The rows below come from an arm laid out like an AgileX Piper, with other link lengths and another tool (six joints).
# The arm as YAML. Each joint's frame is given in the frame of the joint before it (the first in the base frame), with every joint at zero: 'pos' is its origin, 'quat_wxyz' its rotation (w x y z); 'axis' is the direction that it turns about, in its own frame. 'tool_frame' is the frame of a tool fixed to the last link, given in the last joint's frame.
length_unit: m
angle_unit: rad
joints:
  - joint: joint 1
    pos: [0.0, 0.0, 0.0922]
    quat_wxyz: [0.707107, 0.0, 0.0, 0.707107]
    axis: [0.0, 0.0, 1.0]
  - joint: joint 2
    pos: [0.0, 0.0, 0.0]
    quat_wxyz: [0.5, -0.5, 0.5, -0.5]
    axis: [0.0, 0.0, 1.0]
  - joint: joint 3
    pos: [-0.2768, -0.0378, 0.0]
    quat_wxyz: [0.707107, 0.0, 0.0, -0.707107]
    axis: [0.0, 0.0, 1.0]
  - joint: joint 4
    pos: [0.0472, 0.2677, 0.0]
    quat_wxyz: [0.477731, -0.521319, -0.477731, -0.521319]
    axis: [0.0, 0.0, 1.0]
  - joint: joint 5
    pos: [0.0, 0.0, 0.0]
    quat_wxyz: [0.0, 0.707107, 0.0, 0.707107]
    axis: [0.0, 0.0, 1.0]
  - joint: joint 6
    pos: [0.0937, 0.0, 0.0]
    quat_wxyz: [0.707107, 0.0, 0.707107, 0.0]
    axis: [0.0, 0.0, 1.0]
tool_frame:
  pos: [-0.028, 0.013, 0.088]
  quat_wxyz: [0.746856, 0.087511, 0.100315, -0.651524]
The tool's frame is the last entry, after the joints.
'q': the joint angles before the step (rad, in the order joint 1, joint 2, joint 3, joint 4, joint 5, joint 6). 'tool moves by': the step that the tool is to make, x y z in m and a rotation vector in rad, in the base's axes. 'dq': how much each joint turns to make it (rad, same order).
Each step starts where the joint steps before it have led.
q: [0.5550 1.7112 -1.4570 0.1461 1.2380 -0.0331]
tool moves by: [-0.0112 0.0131 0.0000 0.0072 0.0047 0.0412]
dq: [0.0428 0.0000 0.0017 0.0088 -0.0017 -0.0001]
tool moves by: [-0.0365 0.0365 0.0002 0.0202 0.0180 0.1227]
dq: [0.1278 0.0037 0.0001 0.0274 -0.0020 0.0002]
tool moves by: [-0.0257 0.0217 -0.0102 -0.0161 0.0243 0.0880]
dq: [0.0889 0.0286 0.0001 0.0055 -0.0001 -0.0001]
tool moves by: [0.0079 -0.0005 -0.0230 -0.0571 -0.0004 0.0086]
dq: [0.0020 0.0567 -0.0003 -0.0399 -0.0153 0.0000]
